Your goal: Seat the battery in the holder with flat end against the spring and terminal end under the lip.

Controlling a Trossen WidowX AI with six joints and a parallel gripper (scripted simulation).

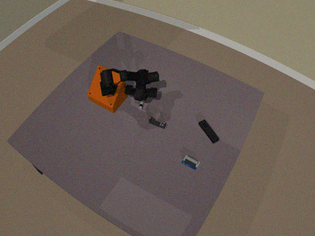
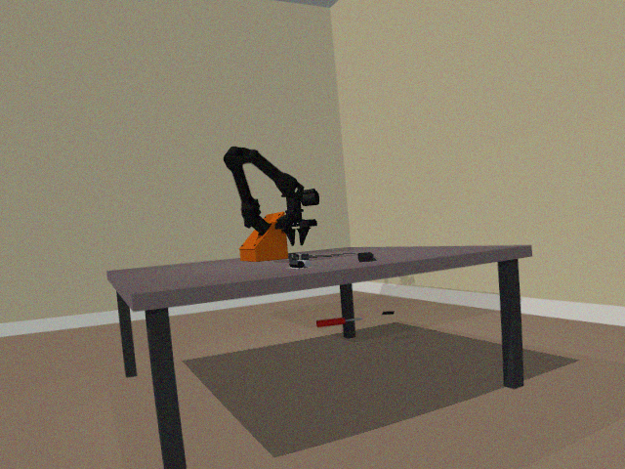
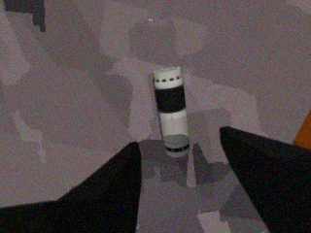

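Now: gripper tip 4 cm above the battery. Also, from my gripper tip: red tool 44 cm ahead, 24 cm below, 5 cm to the right; then black remote-like bar 45 cm ahead, 6 cm to the left, 4 cm below; then white box 46 cm ahead, 18 cm to the right, 4 cm below.
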